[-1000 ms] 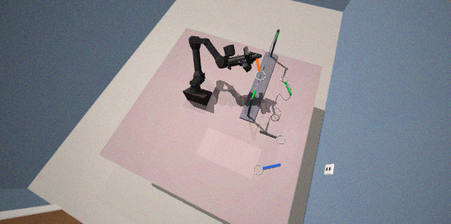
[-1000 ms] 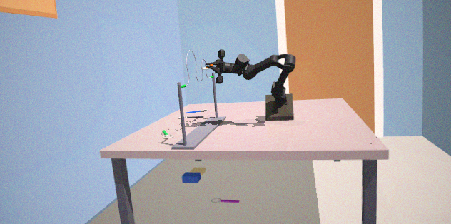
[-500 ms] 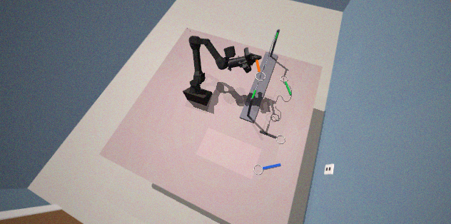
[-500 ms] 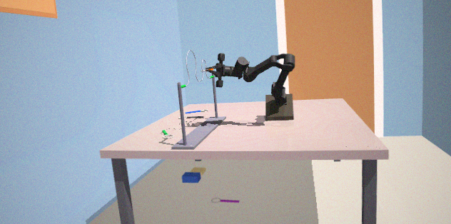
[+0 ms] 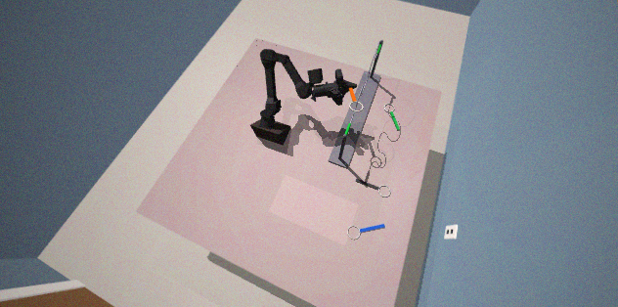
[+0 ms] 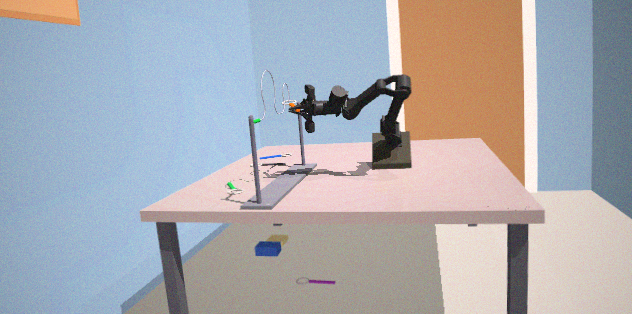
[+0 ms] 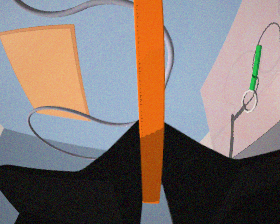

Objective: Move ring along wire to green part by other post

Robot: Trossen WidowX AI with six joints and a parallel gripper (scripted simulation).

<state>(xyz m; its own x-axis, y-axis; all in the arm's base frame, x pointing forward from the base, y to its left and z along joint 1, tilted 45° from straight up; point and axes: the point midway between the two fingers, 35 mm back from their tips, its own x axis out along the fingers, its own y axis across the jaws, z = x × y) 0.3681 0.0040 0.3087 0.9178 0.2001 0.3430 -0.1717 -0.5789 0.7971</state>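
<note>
The orange-handled ring is 90 mm to the right of my gripper tip and 20 mm above it. Also, from my gripper tip: green-handled ring (230 mm ahead, 70 mm to the left, 290 mm below); dark-handled ring (210 mm ahead, 380 mm to the right, 290 mm below); blue-handled ring (190 mm ahead, 590 mm to the right, 290 mm below).
</note>
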